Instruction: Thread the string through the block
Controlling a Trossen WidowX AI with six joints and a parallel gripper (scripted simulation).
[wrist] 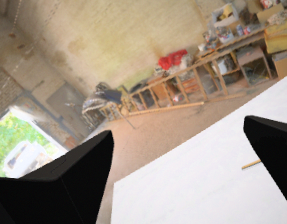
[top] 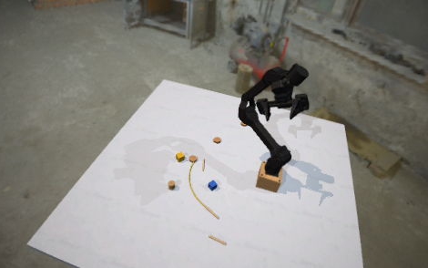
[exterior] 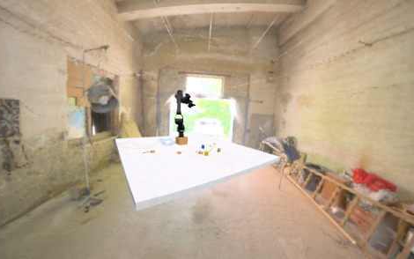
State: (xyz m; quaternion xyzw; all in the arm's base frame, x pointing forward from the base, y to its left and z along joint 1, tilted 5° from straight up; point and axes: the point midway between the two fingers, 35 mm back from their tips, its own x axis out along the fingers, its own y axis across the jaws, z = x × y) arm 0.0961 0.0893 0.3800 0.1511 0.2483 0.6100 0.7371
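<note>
My gripper tip is 45 cm above the blue block and 19 cm short of it. From my gripper tip the other things lie so: loose stick (46 cm below, 25 cm to the left, 11 cm ahead); then round wooden button (46 cm below, 32 cm ahead, 15 cm to the right); then yellow cube (45 cm below, 38 cm ahead, 13 cm to the right).
</note>
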